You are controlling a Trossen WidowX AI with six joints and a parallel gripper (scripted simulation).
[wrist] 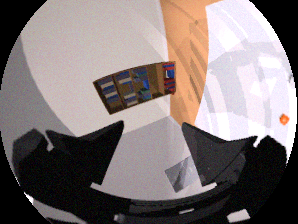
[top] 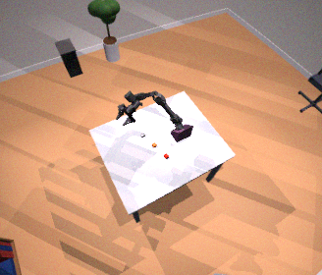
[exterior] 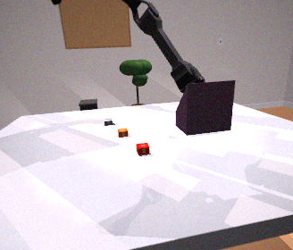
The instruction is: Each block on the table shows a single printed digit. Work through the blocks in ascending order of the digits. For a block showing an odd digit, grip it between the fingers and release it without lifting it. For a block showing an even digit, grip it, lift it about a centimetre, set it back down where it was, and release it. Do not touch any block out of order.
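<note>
The red block lies 47 cm below my gripper tip, 32 cm behind it and 18 cm to the left of it. Round my gripper tip: grey block (47 cm below, 21 cm behind, 12 cm to the right); orange block (47 cm below, 27 cm behind, 3 cm to the left).
</note>
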